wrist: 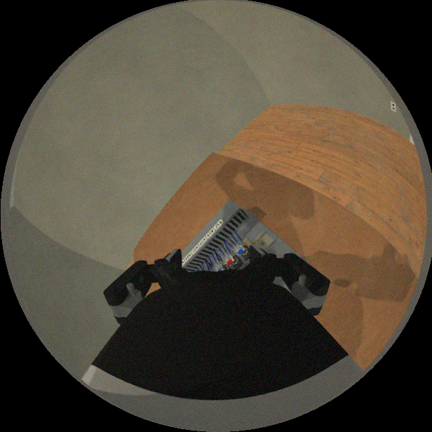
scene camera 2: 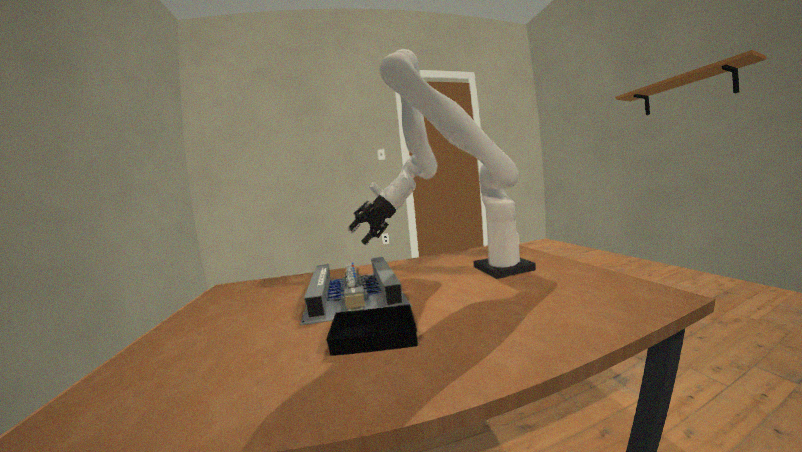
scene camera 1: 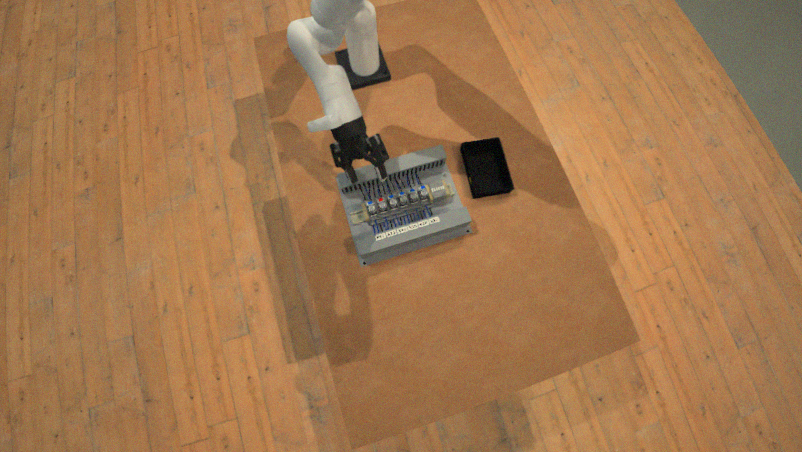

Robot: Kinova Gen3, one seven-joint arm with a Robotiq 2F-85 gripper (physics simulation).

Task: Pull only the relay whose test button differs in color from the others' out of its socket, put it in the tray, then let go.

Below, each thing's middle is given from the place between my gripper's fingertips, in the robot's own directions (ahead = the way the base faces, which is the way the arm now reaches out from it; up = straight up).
Scene:
The grey panel point(scene camera 2: 333, 307) lies 150 mm below my hand, 70 mm to the left of it and 40 mm ahead of it.

